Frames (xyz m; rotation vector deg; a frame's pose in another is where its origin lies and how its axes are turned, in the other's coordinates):
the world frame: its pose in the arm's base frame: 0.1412 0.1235 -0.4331 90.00 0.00 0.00
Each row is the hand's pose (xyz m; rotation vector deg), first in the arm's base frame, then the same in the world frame.
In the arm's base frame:
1: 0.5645 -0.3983 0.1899 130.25 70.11 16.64
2: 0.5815 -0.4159 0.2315 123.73 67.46 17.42
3: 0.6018 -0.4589 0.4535 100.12 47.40 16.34
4: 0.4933 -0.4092 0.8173 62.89 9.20 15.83
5: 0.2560 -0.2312 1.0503 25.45 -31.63 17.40
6: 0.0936 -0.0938 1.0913 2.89 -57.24 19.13
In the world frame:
1: 0.4233 0.6230 0.5218 50.18 49.04 -30.23
2: 0.4403 0.6646 0.5394 43.10 48.89 -28.82
3: 0.4606 0.8866 0.5824 15.14 39.29 -19.15
4: 0.3521 1.2504 0.5327 -26.40 16.97 4.49
5: 0.1148 1.4834 0.3547 -61.51 -10.49 36.16
6: -0.0476 1.5244 0.2173 -78.01 -29.47 59.05

